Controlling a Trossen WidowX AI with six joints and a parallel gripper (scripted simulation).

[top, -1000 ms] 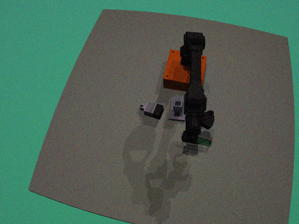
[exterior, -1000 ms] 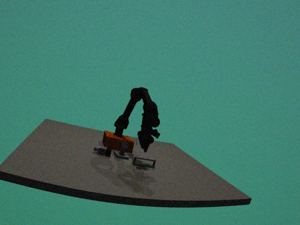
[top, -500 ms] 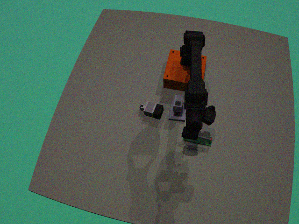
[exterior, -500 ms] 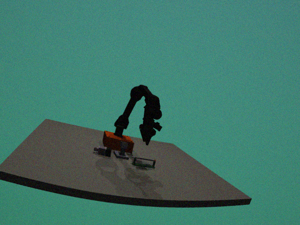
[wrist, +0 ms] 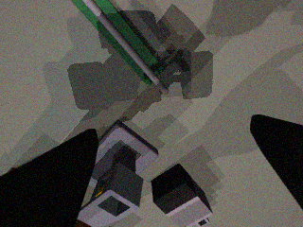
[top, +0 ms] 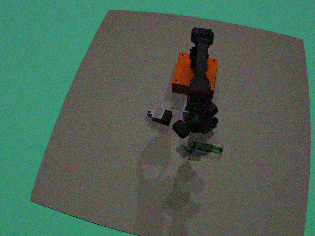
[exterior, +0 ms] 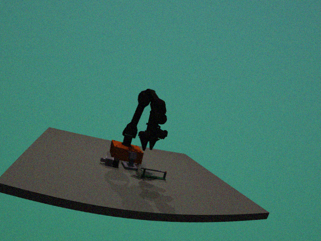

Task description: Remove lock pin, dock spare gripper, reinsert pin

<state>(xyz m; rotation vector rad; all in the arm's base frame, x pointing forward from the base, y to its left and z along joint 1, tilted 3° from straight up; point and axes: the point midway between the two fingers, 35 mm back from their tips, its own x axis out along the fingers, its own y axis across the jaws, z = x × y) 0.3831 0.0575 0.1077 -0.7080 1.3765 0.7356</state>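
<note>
The spare gripper lies 90 mm behind my gripper tip, 180 mm to the right of it and 130 mm below it. Round my gripper tip: grey mount (120 mm behind, 50 mm to the right, 100 mm below); green rack (70 mm to the left, 130 mm below).
</note>
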